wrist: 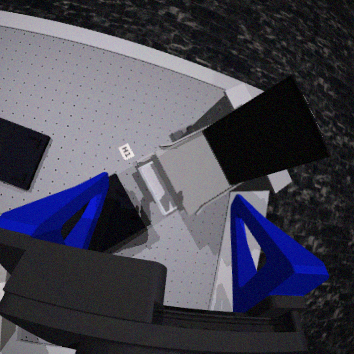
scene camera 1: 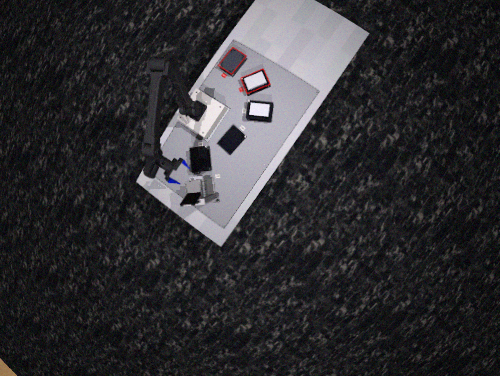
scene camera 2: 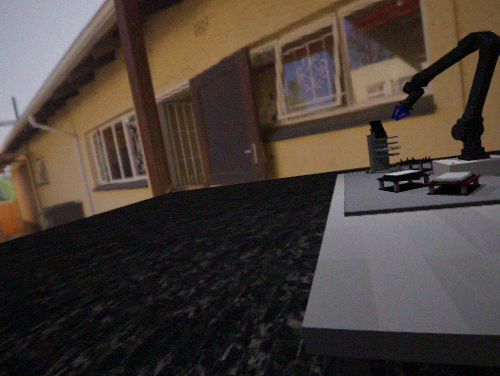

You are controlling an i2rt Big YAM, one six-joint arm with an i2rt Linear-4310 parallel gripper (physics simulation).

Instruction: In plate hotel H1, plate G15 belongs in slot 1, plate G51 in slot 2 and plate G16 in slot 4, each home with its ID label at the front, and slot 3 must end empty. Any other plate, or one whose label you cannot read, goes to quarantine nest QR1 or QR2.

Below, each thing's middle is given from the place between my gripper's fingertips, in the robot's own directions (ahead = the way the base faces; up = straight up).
Now: the black plate (wrist: 27,157) 310 mm below my hand, 300 mm to the left of it and 40 mm ahead of it.
